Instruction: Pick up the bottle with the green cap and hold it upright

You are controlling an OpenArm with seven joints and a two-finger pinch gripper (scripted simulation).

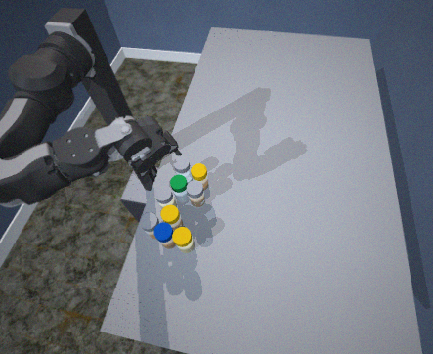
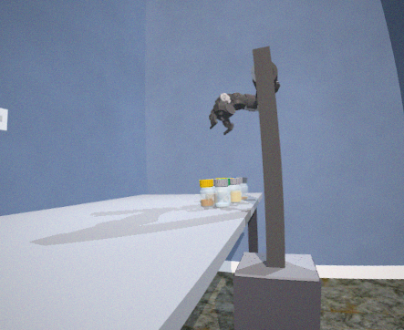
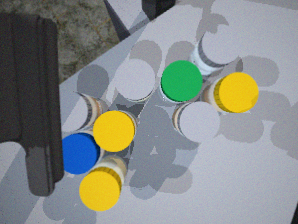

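My gripper is now 40 mm short of the yellow-capped bottle, 110 mm to the right of it and 280 mm above it.
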